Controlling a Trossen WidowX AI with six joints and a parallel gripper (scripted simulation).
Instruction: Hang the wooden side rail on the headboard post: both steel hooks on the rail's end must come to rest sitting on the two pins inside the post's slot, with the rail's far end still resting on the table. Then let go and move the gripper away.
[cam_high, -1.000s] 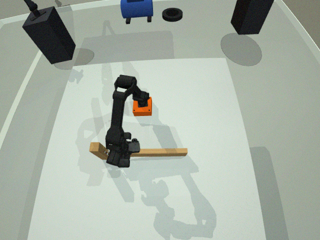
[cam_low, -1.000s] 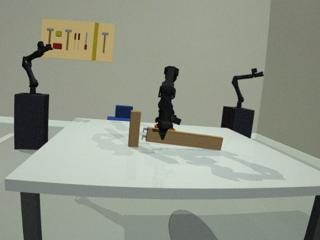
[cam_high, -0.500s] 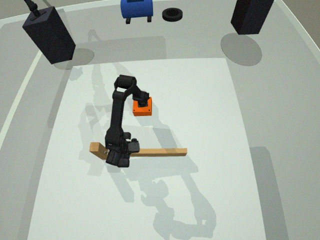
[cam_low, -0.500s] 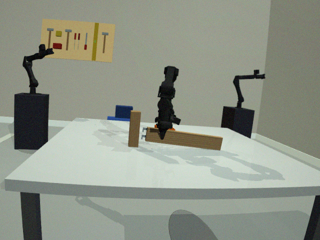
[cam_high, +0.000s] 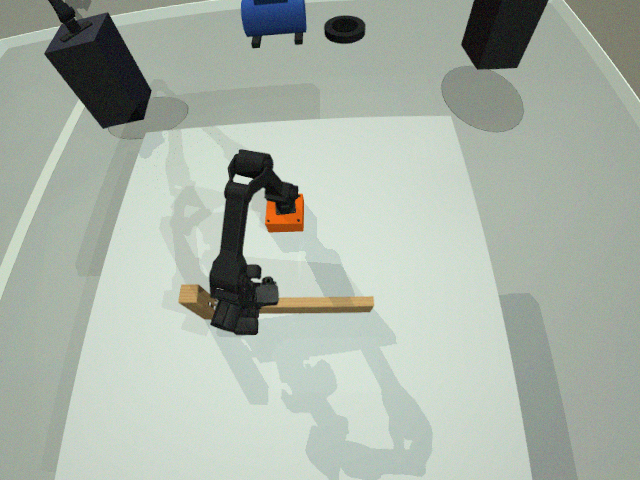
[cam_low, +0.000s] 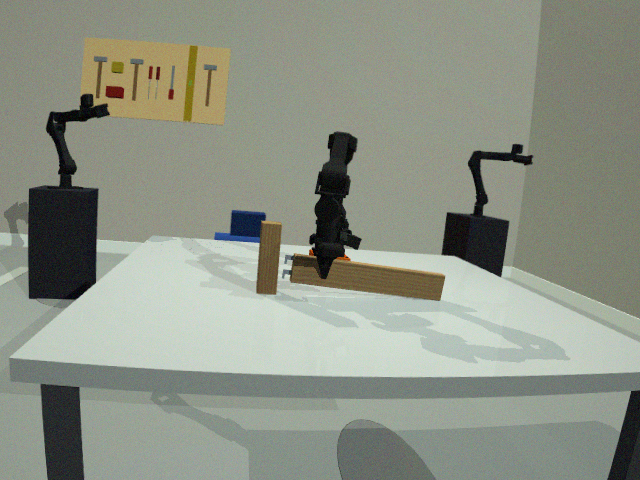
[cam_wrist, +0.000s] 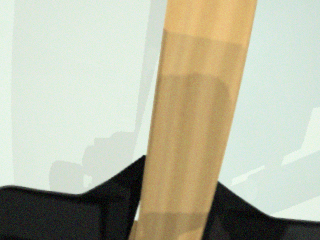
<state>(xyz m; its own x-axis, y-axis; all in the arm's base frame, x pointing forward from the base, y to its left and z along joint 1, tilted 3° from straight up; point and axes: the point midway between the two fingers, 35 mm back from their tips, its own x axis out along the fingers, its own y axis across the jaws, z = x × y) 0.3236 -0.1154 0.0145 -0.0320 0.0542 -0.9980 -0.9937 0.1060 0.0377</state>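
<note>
The headboard post lies 2 cm behind my gripper tip, 14 cm to the right of it and 4 cm above it.
</note>
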